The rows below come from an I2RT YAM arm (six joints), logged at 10 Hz.
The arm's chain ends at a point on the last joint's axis. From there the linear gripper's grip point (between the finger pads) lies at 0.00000 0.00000 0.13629 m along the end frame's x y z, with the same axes.
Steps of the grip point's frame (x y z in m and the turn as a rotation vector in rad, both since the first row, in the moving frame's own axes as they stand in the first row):
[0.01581, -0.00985, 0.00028, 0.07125, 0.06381, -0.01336]
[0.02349, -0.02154, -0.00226, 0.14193, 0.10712, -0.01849]
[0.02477, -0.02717, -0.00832, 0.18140, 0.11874, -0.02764]
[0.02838, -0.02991, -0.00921, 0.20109, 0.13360, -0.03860]
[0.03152, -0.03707, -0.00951, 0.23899, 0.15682, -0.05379]
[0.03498, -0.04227, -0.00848, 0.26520, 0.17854, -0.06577]
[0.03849, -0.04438, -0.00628, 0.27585, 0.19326, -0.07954]
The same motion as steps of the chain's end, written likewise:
[0.00719, -0.00010, 0.00090, 0.07125, 0.06381, -0.01336]
[0.00915, -0.00216, -0.00011, 0.14193, 0.10712, -0.01849]
[0.00906, -0.00242, -0.00513, 0.18140, 0.11874, -0.02764]
[0.01088, -0.00243, -0.00526, 0.20109, 0.13360, -0.03860]
[0.01132, -0.00438, -0.00398, 0.23899, 0.15682, -0.05379]
[0.01225, -0.00597, -0.00158, 0.26520, 0.17854, -0.06577]
[0.01415, -0.00649, 0.00137, 0.27585, 0.19326, -0.07954]

